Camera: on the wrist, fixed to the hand. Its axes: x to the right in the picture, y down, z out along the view.
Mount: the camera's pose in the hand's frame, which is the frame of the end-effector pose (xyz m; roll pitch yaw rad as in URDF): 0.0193 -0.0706 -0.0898 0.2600 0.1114 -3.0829
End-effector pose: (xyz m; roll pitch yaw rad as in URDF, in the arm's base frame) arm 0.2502 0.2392 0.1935 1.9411 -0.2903 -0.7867
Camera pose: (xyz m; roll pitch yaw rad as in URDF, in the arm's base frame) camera 0.3474 0.2965 0.1671 -1.7227 0.3021 2.2239
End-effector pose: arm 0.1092 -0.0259 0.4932 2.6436 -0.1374 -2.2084
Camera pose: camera 0.1858 -0.0987 0.5406 -2.3976 0.0668 0.8285
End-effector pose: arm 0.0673 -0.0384 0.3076 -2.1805 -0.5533 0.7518
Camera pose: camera 0.0600 -0.0907 0.4107 2.4677 0.4406 -2.3259
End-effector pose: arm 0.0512 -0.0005 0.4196 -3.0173 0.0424 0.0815
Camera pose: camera 0.0698 0.0601 0.5166 -3.0046 -0.1602 -3.1047
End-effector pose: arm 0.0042 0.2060 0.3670 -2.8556 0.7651 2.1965
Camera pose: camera -0.0813 0.2520 0.4301 3.1410 -0.8882 -0.9840
